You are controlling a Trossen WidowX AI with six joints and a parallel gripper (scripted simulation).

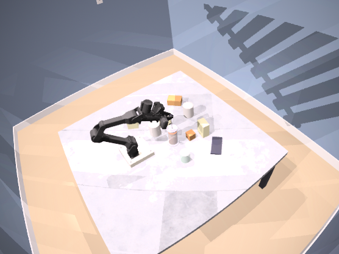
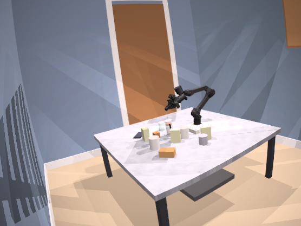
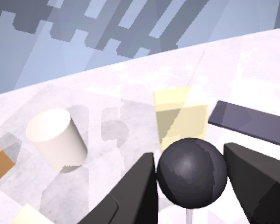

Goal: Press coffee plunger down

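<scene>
Right now my gripper tip is 130 mm above the coffee press, 20 mm to the right of it and 10 mm past it. Round my gripper tip: orange cube: 220 mm below, 100 mm ahead, 40 mm to the right; orange box: 340 mm to the left, 230 mm ahead, 220 mm below; dark flat block: 240 mm below, 210 mm to the right, 190 mm ahead.
</scene>
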